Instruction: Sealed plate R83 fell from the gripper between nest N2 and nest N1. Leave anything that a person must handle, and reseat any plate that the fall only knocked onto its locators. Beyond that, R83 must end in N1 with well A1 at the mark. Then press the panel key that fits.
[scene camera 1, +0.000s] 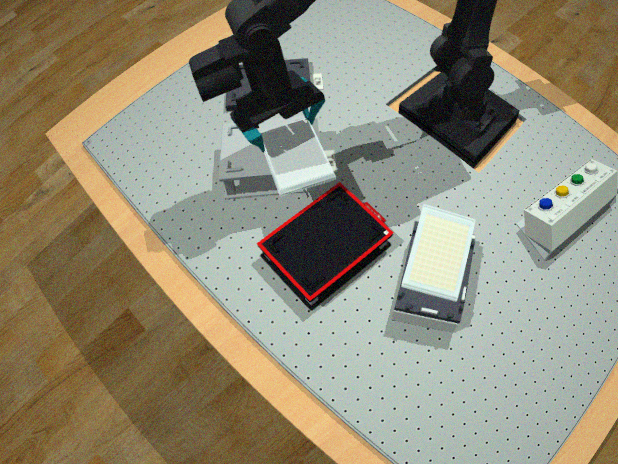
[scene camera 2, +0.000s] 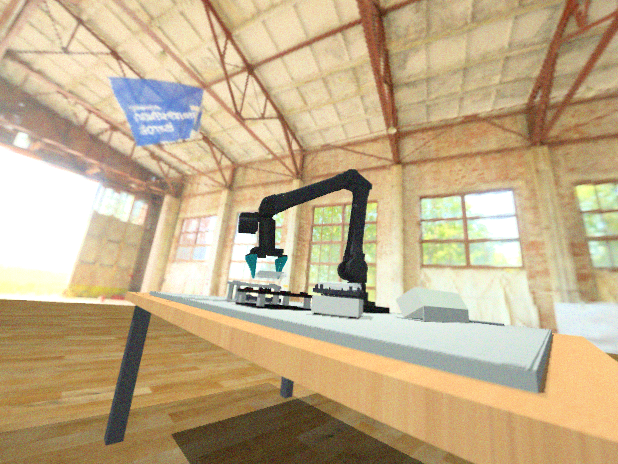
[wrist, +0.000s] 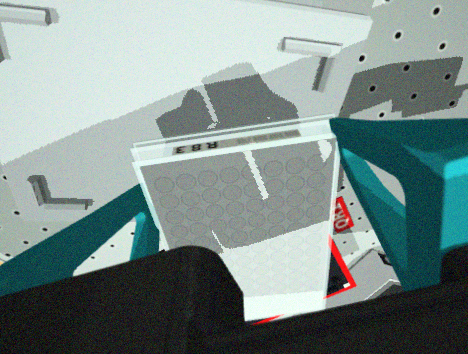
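Seen in the pictures: gripper, between the fingertips: (scene camera 1: 286, 136) (scene camera 2: 266, 278) (wrist: 236, 164); arm's base, origin of its link: (scene camera 1: 462, 110).
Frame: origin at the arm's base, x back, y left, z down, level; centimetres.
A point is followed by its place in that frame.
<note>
My gripper (scene camera 1: 288, 135) {y -16.9, x -30.2, z -5.9 cm} (scene camera 2: 267, 274) {y -16.9, x -30.2, z -5.9 cm} (wrist: 236, 164) {y -16.9, x -30.2, z -5.9 cm} is shut on the clear plate R83 (scene camera 1: 300, 157) {y -11.3, x -32.8, z -7.5 cm} (wrist: 250, 200) {y -15.7, x -30.4, z -7.2 cm}, across its width. In scene camera 2 the plate looks roughly level, a little above a pale raised nest (scene camera 1: 242, 145) {y -22.5, x -34.9, z -3.8 cm} (wrist: 75, 75) {y -23.6, x -33.1, z -3.8 cm} with L-shaped corner locators. In scene camera 1 its near end reaches past the nest's edge towards the red-rimmed black nest. The label R83 faces the wrist camera. A cream-filled plate (scene camera 1: 437, 255) {y 13.6, x -31.9, z -5.4 cm} rests on a dark nest (scene camera 1: 427, 305) {y 16.8, x -38.1, z -3.3 cm}; I cannot tell whether it lies fully seated. The key panel (scene camera 1: 570, 215) {y 28.4, x -10.4, z -5.3 cm} (scene camera 2: 445, 312) {y 31.6, x -7.1, z -0.4 cm} has blue, yellow, green and white keys.
The red-rimmed black nest (scene camera 1: 285, 274) (wrist: 344, 250) stands between the pale nest and the cream plate's nest; a red tag (wrist: 341, 216) {y 0.0, x -28.8, z 1.9 cm} is at its side. Another dark nest (scene camera 1: 298, 63) {y -32.4, x -10.7, z 0.3 cm} stands behind the pale one, partly hidden by the arm. The arm's base (scene camera 1: 450, 127) {y 0.4, x -5.7, z -0.2 cm} is at the back right.
</note>
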